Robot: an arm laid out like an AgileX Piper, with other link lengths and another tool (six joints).
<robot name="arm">
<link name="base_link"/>
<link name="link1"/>
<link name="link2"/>
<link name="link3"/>
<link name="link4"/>
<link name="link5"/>
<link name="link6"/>
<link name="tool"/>
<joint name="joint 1" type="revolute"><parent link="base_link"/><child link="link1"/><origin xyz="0 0 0.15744"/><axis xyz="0 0 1"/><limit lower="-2.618" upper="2.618"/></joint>
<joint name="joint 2" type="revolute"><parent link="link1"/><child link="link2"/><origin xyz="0 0 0"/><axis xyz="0 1 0"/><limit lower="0" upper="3.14"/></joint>
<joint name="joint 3" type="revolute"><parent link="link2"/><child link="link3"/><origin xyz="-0.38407 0 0.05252"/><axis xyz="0 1 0"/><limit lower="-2.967" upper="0"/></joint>
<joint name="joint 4" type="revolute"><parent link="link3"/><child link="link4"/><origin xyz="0.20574 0 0.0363"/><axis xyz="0.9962 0 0.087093"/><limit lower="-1.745" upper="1.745"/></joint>
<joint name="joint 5" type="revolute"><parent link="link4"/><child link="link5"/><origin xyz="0 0 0"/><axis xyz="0 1 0"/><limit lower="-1.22" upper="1.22"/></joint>
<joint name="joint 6" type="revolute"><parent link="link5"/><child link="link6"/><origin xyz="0.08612 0 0.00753"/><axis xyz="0.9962 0 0.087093"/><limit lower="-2.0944" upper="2.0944"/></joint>
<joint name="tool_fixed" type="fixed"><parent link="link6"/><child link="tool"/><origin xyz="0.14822 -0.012 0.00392" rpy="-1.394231 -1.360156 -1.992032"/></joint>
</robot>
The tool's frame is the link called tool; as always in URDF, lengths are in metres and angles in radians.
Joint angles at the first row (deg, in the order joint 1, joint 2, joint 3, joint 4, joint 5, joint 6):
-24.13, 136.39, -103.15, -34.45, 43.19, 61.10
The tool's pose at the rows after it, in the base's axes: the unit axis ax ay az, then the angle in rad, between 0 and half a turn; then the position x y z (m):
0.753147 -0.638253 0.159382 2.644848 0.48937 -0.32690 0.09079
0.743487 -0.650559 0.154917 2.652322 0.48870 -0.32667 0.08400
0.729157 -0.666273 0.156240 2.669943 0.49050 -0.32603 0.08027
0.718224 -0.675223 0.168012 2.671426 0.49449 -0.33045 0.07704
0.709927 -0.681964 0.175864 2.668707 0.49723 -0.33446 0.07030
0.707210 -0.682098 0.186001 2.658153 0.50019 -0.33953 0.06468
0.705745 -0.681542 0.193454 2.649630 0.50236 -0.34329 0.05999
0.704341 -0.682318 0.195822 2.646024 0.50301 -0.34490 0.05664
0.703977 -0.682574 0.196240 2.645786 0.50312 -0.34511 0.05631
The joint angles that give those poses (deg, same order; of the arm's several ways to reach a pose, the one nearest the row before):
-24.43, 137.51, -103.58, -34.51, 43.37, 62.76
-24.48, 138.18, -103.64, -34.51, 43.38, 64.72
-24.48, 138.57, -103.70, -34.51, 42.94, 67.42
-24.48, 139.23, -103.76, -36.60, 41.77, 70.75
-24.48, 140.20, -103.76, -38.76, 40.76, 73.86
-24.48, 141.15, -103.76, -41.45, 39.71, 76.35
-24.48, 141.91, -103.76, -43.58, 38.94, 78.26
-24.49, 142.37, -103.76, -44.57, 38.63, 79.32
-24.49, 142.42, -103.76, -44.70, 38.59, 79.48

